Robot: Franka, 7 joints.
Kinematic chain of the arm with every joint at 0, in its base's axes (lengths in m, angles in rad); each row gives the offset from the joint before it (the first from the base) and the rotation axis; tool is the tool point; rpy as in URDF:
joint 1: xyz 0 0 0.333 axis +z
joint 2: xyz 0 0 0 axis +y
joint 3: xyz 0 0 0.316 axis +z
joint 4: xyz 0.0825 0 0 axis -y
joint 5: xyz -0.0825 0 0.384 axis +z
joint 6: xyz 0 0 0 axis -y
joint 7: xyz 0.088 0 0 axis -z
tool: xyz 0 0 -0.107 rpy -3.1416 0 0
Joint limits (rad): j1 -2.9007..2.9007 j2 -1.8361..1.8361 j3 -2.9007..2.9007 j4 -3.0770..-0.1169 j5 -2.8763..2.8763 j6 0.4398..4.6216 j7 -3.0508..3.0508
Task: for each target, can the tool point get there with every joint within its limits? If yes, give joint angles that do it. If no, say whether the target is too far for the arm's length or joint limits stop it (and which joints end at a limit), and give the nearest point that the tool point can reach.
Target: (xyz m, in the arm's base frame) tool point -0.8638 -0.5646 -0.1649
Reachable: no: too far | nearest point -0.6468 -0.4227 -0.0398 | short by 0.288 m
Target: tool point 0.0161 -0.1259 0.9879
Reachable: yes | joints 2.1540 -0.9404 -0.1710 -1.2713 1.3163 0.9606 -1.7441
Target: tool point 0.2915 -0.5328 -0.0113
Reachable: yes | joints -1.0250 1.0245 -0.1004 -1.7402 -0.8537 2.7829 0.9203
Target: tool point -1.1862 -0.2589 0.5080
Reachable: no: too far | nearest point -0.8296 -0.1811 0.4554 | short by 0.369 m
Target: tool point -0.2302 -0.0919 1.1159
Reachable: yes | joints 1.2160 -0.4439 1.0704 -0.6989 0.7165 3.4244 2.0244
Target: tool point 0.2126 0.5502 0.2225
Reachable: yes | joints -1.1307 -0.7669 2.4622 -1.9677 -1.5331 1.6509 2.5312
